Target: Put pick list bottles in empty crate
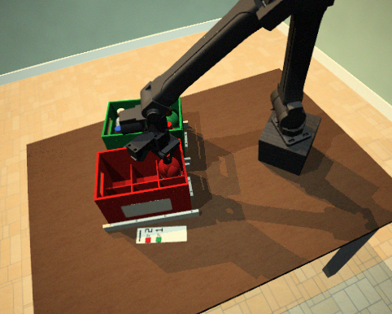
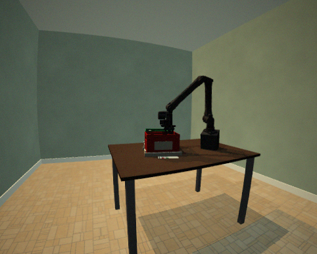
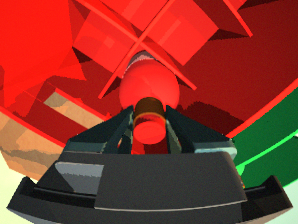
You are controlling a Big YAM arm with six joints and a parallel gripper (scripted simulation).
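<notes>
Right now my hand is 10 mm past the red bottle and 60 mm above it. The rest, counted from my hand: blue-capped bottle 120 mm ahead, 180 mm to the right, 60 mm below; red crate 80 mm ahead, 30 mm to the left, 60 mm below; green crate 30 mm ahead, 200 mm to the right, 60 mm below.
</notes>
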